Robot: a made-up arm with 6 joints. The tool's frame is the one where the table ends. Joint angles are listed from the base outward.
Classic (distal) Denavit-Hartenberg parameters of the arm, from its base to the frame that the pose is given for. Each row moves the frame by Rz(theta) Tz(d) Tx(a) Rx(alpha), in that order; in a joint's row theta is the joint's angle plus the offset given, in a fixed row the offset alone. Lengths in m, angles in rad.
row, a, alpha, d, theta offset
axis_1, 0, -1.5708, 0.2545, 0
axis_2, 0.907, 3.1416, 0, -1.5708
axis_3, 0, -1.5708, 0, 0
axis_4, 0, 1.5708, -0.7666, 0
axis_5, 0, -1.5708, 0.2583, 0
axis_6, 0, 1.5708, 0, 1.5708
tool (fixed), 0, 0, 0, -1.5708
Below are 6 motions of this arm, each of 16 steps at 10 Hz.
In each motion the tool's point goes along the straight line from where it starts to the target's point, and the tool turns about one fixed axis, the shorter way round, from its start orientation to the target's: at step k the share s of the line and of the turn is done. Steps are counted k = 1, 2, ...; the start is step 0. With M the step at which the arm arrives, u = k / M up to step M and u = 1 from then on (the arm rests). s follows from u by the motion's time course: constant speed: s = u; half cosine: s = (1 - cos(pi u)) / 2; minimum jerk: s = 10 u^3 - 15 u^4 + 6 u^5.
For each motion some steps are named. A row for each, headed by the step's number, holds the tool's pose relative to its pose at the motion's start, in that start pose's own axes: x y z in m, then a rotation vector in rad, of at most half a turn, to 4 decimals.
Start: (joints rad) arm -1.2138 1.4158 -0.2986 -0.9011 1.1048 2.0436
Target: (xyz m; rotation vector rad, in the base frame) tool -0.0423 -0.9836 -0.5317 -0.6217 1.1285 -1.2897
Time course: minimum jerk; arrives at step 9
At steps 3, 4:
3: 0.0870 -0.0206 0.0207 0.1636 -0.0922 -0.0620
4: 0.1645 -0.0389 0.0392 0.3092 -0.1743 -0.1171

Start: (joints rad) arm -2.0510 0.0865 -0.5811 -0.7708 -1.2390 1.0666
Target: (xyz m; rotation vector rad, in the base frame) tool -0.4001 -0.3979 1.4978 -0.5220 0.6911 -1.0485
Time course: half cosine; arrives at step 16
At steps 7, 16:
7: -0.2766 0.2472 0.1024 -0.4996 -0.2788 -0.3229
16: -0.6872 0.6143 0.2545 -1.2414 -0.6929 -0.8024

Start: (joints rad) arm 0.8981 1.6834 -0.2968 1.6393 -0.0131 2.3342
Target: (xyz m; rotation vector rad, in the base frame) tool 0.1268 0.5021 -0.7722 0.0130 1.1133 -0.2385
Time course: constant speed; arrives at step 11
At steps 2, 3, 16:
2: 0.0454 -0.0626 0.0080 -0.1982 -0.0721 0.1094
3: 0.0682 -0.0938 0.0120 -0.2973 -0.1081 0.1642
16: 0.2499 -0.3440 0.0438 -1.0900 -0.3965 0.6019

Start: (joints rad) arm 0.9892 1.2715 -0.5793 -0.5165 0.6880 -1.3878
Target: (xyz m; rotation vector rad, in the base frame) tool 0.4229 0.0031 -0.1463 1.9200 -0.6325 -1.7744
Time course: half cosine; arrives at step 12
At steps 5, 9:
5: -0.0312 -0.0834 0.0811 0.7341 -0.3655 -0.0083
9: -0.0719 -0.1921 0.1868 1.6908 -0.8419 -0.0190

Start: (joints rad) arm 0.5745 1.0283 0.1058 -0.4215 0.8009 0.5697
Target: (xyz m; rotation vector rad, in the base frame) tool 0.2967 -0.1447 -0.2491 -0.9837 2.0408 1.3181
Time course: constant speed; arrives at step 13
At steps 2, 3, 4, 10, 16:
2: -0.1334 -0.0283 -0.0806 -0.0877 0.2655 0.2078
3: -0.2001 -0.0424 -0.1209 -0.1315 0.3982 0.3118
4: -0.2669 -0.0566 -0.1613 -0.1754 0.5310 0.4157
10: -0.6671 -0.1414 -0.4031 -0.4384 1.3274 1.0392
16: -0.8673 -0.1839 -0.5241 -0.5700 1.7256 1.3510

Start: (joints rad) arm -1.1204 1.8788 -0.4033 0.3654 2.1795 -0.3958
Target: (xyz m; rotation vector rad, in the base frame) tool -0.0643 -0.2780 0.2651 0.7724 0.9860 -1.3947
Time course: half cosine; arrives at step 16
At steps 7, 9, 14, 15, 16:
7: -0.0988 0.2563 0.2673 -0.0949 0.3227 -0.3850
9: -0.1467 0.3806 0.3969 -0.1408 0.4791 -0.5717
14: -0.2362 0.6127 0.6389 -0.2267 0.7713 -0.9203
15: -0.2432 0.6308 0.6578 -0.2334 0.7941 -0.9476
16: -0.2456 0.6369 0.6642 -0.2357 0.8018 -0.9568

